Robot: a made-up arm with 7 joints. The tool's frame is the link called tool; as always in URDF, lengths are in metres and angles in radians. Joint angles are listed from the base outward.
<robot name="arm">
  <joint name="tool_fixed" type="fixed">
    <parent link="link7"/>
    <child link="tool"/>
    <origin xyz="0 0 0" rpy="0 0 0"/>
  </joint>
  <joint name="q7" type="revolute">
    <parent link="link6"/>
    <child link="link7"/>
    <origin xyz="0.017 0.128 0.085" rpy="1.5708 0 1.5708"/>
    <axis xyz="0 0 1"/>
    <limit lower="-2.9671" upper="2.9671"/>
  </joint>
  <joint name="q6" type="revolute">
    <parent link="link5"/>
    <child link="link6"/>
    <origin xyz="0 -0.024 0.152" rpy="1.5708 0 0"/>
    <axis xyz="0 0 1"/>
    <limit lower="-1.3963" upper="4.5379"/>
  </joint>
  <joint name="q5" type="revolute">
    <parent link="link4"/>
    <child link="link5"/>
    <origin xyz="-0.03 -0.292 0.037" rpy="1.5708 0 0"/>
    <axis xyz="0 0 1"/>
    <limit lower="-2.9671" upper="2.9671"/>
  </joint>
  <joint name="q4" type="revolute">
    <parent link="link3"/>
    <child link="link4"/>
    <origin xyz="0.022 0.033 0.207" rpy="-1.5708 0 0"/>
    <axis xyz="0 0 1"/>
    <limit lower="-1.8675" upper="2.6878"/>
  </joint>
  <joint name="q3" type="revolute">
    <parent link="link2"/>
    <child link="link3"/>
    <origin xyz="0 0.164 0.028" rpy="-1.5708 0 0"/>
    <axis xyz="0 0 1"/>
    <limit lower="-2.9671" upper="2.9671"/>
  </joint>
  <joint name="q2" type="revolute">
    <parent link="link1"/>
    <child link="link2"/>
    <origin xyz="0 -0.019 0.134" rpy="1.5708 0 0"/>
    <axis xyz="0 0 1"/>
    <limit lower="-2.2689" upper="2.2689"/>
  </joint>
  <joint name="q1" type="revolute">
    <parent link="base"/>
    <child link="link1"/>
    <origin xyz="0 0 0.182" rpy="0 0 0"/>
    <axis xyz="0 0 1"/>
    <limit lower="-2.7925" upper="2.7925"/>
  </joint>
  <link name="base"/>
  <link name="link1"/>
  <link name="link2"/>
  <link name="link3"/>
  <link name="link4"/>
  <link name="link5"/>
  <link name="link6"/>
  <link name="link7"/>
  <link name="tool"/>
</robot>
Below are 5 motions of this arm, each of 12 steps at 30 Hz.
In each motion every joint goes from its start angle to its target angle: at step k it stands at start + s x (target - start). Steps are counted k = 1, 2, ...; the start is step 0. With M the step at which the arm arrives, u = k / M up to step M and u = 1 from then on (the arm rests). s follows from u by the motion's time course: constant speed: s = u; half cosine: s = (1 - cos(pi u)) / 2; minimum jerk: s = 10 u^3 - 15 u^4 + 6 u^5.
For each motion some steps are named. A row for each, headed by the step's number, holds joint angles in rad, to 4 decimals.
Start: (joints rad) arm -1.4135 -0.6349 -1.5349 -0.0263 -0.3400 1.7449 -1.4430
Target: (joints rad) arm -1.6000 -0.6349 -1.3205 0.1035 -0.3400 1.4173 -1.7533
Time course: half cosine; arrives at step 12
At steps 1, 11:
1: -1.4167 -0.6349 -1.5312 -0.0241 -0.3400 1.7393 -1.4483
11: -1.5968 -0.6349 -1.3242 0.1013 -0.3400 1.4229 -1.7480

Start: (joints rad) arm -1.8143 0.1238 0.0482 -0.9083 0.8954 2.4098 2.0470
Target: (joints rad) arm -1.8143 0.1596 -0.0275 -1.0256 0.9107 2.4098 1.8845
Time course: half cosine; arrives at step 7
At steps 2, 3, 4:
2: -1.8143 0.1305 0.0339 -0.9304 0.8983 2.4098 2.0164
3: -1.8143 0.1377 0.0188 -0.9539 0.9013 2.4098 1.9838
4: -1.8143 0.1457 0.0019 -0.9800 0.9048 2.4098 1.9477

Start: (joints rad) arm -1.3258 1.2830 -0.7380 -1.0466 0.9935 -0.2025 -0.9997
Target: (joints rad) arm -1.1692 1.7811 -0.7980 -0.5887 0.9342 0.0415 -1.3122
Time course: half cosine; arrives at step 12
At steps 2, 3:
2: -1.3153 1.3164 -0.7420 -1.0159 0.9895 -0.1862 -1.0206
3: -1.3029 1.3559 -0.7468 -0.9795 0.9848 -0.1668 -1.0455

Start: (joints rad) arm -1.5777 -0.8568 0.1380 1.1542 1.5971 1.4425 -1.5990
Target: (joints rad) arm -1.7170 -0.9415 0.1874 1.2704 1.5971 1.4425 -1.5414
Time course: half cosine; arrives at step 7
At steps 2, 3, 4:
2: -1.6039 -0.8727 0.1473 1.1761 1.5971 1.4425 -1.5882
3: -1.6319 -0.8897 0.1572 1.1994 1.5971 1.4425 -1.5766
4: -1.6628 -0.9086 0.1682 1.2252 1.5971 1.4425 -1.5638

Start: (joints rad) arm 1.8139 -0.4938 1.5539 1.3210 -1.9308 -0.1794 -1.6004
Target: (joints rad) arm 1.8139 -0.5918 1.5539 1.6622 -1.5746 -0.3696 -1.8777
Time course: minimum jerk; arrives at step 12
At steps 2, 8, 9, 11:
2: 1.8139 -0.4973 1.5539 1.3331 -1.9182 -0.1862 -1.6102
8: 1.8139 -0.5712 1.5539 1.5906 -1.6494 -0.3297 -1.8195
9: 1.8139 -0.5817 1.5539 1.6269 -1.6115 -0.3499 -1.8490
11: 1.8139 -0.5913 1.5539 1.6605 -1.5764 -0.3686 -1.8763

